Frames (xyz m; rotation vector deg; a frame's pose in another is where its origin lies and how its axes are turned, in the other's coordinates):
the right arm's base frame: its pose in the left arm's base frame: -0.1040 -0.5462 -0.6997 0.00 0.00 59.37
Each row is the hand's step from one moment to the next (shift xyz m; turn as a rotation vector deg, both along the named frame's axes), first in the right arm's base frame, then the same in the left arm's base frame.
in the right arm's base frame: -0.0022 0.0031 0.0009 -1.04 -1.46 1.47
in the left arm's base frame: -0.0038 -0.0003 0.0009 0.73 -1.64 1.47
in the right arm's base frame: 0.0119 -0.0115 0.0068 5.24 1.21 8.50
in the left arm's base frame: 0.0160 0.0044 0.0068 1.63 5.13 8.50
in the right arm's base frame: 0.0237 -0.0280 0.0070 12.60 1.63 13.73
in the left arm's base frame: 0.0362 0.0061 0.0070 5.02 11.67 13.73
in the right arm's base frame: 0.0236 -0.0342 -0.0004 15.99 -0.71 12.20
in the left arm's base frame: 0.0415 0.0029 -0.0004 8.76 13.40 12.20
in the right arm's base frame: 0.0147 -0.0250 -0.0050 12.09 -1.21 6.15
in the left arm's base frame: 0.0290 -0.0001 -0.0050 7.20 9.79 6.15
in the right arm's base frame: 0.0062 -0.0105 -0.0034 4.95 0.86 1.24
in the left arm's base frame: 0.0122 0.0000 -0.0034 1.78 4.70 1.24
